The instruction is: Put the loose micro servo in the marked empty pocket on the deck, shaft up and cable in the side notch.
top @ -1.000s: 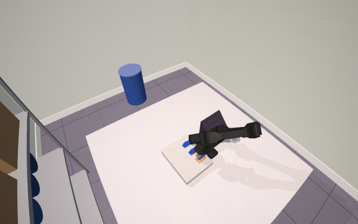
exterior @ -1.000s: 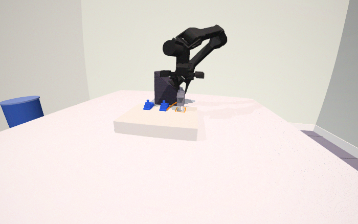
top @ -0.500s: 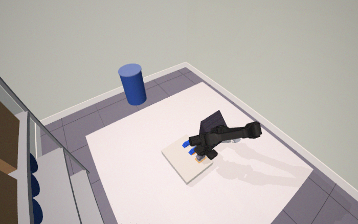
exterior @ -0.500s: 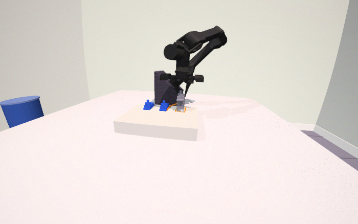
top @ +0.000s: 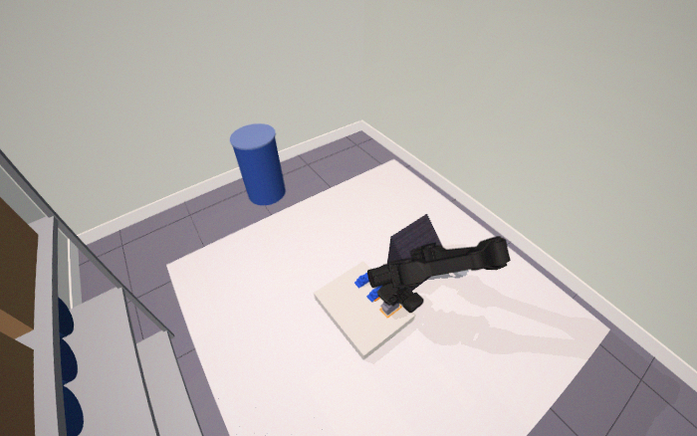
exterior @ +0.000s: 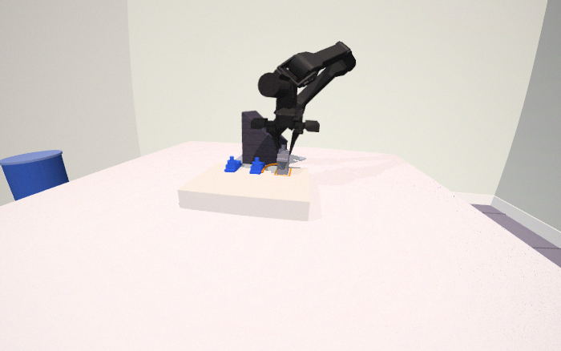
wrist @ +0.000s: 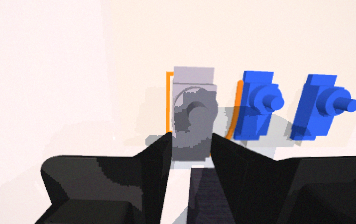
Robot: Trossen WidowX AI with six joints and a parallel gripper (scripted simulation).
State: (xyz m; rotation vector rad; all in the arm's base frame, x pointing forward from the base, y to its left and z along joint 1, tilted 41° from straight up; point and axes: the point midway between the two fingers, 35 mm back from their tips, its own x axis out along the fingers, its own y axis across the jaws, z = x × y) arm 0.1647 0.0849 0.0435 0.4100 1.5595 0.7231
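My gripper tip is now 13 cm short of the cream deck, 7 cm above it and 5 cm to the left of it.
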